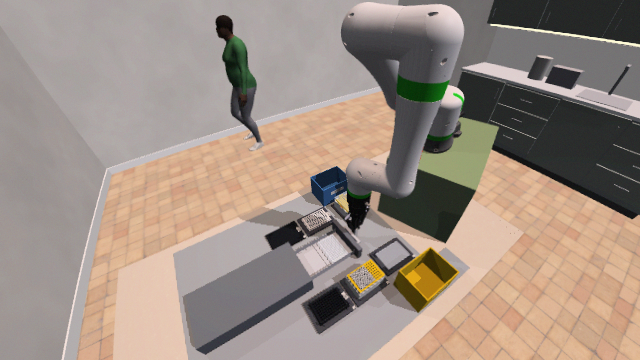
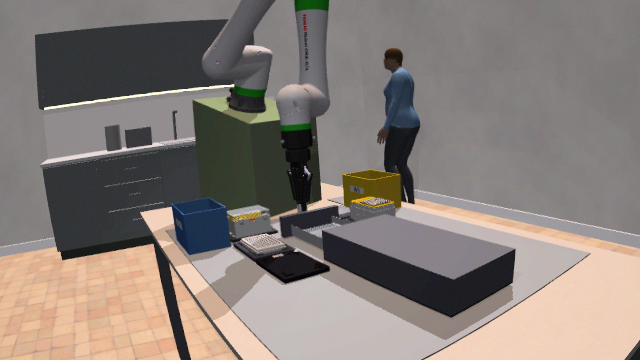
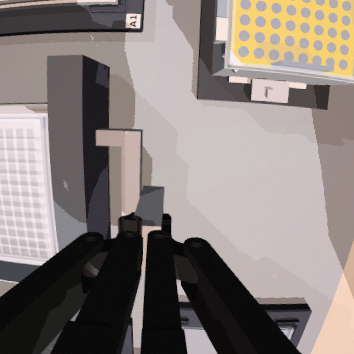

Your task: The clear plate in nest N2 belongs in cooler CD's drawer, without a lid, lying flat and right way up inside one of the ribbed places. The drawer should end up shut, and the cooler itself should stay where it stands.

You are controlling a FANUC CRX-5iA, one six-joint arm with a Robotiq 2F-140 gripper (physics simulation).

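Seen in the pictures: gripper, fingertip midpoint: (image 1: 354,235) (image 3: 152,202); arm's base at its link origin: (image 1: 434,140) (image 2: 247,107).
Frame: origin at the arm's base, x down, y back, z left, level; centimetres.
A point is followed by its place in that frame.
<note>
The grey cooler (image 1: 247,295) @(x 31.2, y -92.7, z 6.8 cm) (image 2: 420,250) @(x 31.2, y -98.2, z 1.2 cm) stands on the mat with its drawer pulled out. The drawer's dark front panel (image 1: 346,239) @(x 34.3, y -46.9, z 3.0 cm) (image 2: 309,221) @(x 35.5, y -47.1, z 0.8 cm) (image 3: 67,150) @(x 32.5, y -46.2, z -3.0 cm) is upright. A clear plate (image 1: 332,247) @(x 36.7, y -53.7, z 2.0 cm) (image 2: 322,229) @(x 36.8, y -53.1, z 1.9 cm) (image 3: 22,185) @(x 36.9, y -51.6, z 1.0 cm) lies flat in the drawer, in the place next to the front panel, with its well grid showing; no lid shows on it. My gripper (image 1: 355,229) @(x 37.4, y -41.4, z 1.4 cm) (image 2: 302,205) (image 3: 152,202) @(x 37.4, y -41.4, z 1.4 cm) is shut and empty. It points down just outside the front panel, close to the pale handle (image 3: 132,170) @(x 35.1, y -42.8, z -1.6 cm). Whether it touches the handle is unclear. The N2 label is not readable.
A covered yellow tip rack (image 1: 342,202) @(x 31.8, y -37.4, z -15.0 cm) (image 2: 249,221) @(x 34.3, y -38.7, z -15.4 cm) (image 3: 295,35) @(x 31.8, y -35.0, z -10.4 cm) and a blue bin (image 1: 329,192) @(x 30.8, y -39.8, z -23.7 cm) (image 2: 201,227) @(x 32.1, y -43.9, z -31.9 cm) stand at one side. A beige plate (image 1: 316,220) @(x 37.3, y -52.3, z -15.6 cm) (image 2: 262,244) @(x 37.0, y -54.8, z -17.5 cm) sits beside the drawer. Another yellow rack (image 1: 366,276) @(x 31.9, y -50.7, z 22.1 cm) and a yellow bin (image 1: 412,292) @(x 31.6, y -40.4, z 35.8 cm) (image 2: 372,192) @(x 31.9, y -40.8, z 28.3 cm) stand opposite.
</note>
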